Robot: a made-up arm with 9 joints. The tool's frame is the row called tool. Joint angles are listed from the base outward.
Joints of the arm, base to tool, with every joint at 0 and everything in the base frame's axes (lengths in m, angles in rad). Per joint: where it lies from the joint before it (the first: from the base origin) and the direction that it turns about. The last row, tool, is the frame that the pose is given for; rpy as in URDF.
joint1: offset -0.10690 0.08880 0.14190 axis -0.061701 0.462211 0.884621
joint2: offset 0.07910 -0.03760 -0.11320 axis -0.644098 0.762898 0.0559
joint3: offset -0.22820 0.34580 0.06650 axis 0 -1 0
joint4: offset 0.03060 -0.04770 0.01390 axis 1 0 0
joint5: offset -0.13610 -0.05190 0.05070 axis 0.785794 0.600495 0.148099
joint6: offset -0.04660 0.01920 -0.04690 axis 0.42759 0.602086 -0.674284
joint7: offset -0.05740 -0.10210 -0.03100 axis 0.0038 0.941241 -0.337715
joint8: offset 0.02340 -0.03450 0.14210 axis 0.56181 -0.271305 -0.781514
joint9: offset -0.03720 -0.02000 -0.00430 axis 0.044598 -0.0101 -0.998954
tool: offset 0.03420 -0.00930 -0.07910 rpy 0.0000 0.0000 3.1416
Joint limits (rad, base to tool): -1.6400..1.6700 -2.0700..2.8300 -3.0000..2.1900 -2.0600..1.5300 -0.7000..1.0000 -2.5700..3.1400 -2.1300..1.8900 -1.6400..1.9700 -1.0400..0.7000
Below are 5 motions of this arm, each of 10 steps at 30 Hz.
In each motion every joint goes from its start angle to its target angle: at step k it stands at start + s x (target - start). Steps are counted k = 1, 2, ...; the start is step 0. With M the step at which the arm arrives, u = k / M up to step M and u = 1 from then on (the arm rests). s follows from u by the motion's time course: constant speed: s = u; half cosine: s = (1 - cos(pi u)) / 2; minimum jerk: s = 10 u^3 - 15 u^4 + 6 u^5.
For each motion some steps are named. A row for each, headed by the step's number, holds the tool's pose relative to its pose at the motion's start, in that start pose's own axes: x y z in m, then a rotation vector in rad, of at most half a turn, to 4 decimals.
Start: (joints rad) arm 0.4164 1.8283 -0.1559 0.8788 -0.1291 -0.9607 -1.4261 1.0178 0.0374
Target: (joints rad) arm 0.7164 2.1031 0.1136 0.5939 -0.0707 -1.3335 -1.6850 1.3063 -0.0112
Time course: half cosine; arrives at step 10
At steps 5, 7, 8, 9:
5: -0.0061 0.0159 0.0032 -0.4069 -0.3478 0.1284
7: -0.0093 0.0249 -0.0012 -0.6543 -0.5723 0.1390
8: -0.0101 0.0283 -0.0041 -0.7472 -0.6600 0.1301
9: -0.0104 0.0304 -0.0064 -0.8064 -0.7171 0.1207

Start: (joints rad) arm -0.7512 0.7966 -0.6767 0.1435 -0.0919 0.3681 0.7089 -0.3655 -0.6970
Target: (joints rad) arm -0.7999 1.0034 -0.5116 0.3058 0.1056 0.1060 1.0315 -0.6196 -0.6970
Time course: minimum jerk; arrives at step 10
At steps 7, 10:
7: -0.0259 0.0111 0.0069 -0.1200 -0.2396 0.3118
10: -0.0320 0.0137 0.0086 -0.1386 -0.2828 0.3755

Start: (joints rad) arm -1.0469 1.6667 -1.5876 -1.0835 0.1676 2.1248 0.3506 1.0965 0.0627
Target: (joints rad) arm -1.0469 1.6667 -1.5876 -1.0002 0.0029 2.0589 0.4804 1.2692 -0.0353
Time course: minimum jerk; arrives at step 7
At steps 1, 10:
1: -0.0002 -0.0008 -0.0004 -0.0012 -0.0005 0.0007
10: -0.0080 -0.0370 -0.0159 -0.0480 -0.0178 0.0272

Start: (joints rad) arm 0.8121 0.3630 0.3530 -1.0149 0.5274 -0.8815 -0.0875 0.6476 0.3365
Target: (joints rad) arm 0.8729 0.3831 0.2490 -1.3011 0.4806 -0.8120 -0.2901 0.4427 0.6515
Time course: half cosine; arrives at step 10
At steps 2, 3, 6, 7, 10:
2: -0.0016 0.0002 0.0047 0.0250 -0.0025 0.0116
3: -0.0036 0.0002 0.0101 0.0538 -0.0043 0.0257
6: -0.0129 -0.0018 0.0319 0.1670 -0.0014 0.0885
7: -0.0161 -0.0032 0.0385 0.2006 0.0029 0.1100
10: -0.0210 -0.0060 0.0481 0.2488 0.0121 0.1435

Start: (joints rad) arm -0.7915 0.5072 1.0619 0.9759 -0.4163 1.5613 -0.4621 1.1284 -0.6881
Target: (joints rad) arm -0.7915 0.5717 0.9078 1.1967 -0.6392 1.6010 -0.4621 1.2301 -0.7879
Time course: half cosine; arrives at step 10
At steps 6, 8, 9, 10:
6: 0.0168 -0.0051 0.0027 0.0136 0.0989 -0.1174
8: 0.0239 -0.0071 0.0037 0.0214 0.1423 -0.1624
9: 0.0259 -0.0077 0.0040 0.0238 0.1551 -0.1752
10: 0.0266 -0.0079 0.0041 0.0247 0.1596 -0.1796

